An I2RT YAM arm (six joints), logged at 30 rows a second.
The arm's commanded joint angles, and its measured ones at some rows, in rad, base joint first. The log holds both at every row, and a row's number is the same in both.
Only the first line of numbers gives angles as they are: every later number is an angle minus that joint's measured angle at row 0.
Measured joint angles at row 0: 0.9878 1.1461 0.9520 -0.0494 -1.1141 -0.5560
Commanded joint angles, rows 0 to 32: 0.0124 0.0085 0.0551 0.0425 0.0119 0.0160; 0.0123 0.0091 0.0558 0.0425 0.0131 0.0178; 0.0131 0.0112 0.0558 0.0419 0.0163 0.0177; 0.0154 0.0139 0.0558 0.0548 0.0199 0.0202; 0.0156 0.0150 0.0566 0.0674 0.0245 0.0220; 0.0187 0.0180 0.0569 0.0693 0.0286 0.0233; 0.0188 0.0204 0.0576 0.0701 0.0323 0.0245; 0.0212 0.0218 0.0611 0.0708 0.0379 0.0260; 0.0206 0.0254 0.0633 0.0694 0.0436 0.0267; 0.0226 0.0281 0.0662 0.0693 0.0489 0.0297; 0.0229 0.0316 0.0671 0.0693 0.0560 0.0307; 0.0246 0.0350 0.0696 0.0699 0.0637 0.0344; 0.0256 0.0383 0.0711 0.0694 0.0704 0.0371; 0.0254 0.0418 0.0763 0.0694 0.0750 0.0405; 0.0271 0.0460 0.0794 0.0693 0.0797 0.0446; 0.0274 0.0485 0.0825 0.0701 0.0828 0.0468; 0.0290 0.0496 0.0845 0.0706 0.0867 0.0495; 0.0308 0.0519 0.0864 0.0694 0.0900 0.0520; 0.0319 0.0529 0.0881 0.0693 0.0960 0.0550; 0.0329 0.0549 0.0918 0.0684 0.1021 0.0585; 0.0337 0.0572 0.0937 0.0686 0.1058 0.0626; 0.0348 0.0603 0.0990 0.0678 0.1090 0.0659; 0.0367 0.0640 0.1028 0.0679 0.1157 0.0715; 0.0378 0.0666 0.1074 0.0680 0.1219 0.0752; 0.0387 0.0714 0.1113 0.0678 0.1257 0.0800; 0.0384 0.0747 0.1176 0.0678 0.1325 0.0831; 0.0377 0.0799 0.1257 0.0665 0.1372 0.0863; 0.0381 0.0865 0.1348 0.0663 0.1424 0.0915; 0.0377 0.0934 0.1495 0.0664 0.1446 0.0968; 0.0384 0.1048 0.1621 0.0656 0.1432 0.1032; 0.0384 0.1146 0.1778 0.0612 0.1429 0.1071; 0.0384 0.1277 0.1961 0.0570 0.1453 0.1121; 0.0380 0.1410 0.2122 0.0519 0.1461 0.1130
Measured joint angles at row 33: 0.0275 0.0863 0.1365 0.0481 0.1026 0.0885
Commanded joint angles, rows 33 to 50: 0.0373 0.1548 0.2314 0.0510 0.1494 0.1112; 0.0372 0.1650 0.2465 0.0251 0.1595 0.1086; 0.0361 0.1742 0.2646 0.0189 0.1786 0.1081; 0.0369 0.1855 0.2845 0.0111 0.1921 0.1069; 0.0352 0.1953 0.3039 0.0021 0.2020 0.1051; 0.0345 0.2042 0.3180 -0.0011 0.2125 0.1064; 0.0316 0.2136 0.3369 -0.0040 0.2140 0.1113; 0.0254 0.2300 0.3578 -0.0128 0.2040 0.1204; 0.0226 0.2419 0.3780 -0.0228 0.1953 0.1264; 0.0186 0.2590 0.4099 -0.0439 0.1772 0.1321; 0.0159 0.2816 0.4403 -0.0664 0.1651 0.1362; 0.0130 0.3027 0.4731 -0.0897 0.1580 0.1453; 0.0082 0.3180 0.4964 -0.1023 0.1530 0.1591; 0.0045 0.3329 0.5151 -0.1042 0.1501 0.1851; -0.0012 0.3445 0.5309 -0.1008 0.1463 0.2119; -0.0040 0.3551 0.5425 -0.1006 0.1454 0.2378; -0.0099 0.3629 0.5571 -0.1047 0.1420 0.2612; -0.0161 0.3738 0.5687 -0.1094 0.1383 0.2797
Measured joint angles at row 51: -0.0328 0.2686 0.5287 -0.1183 0.0656 0.2045
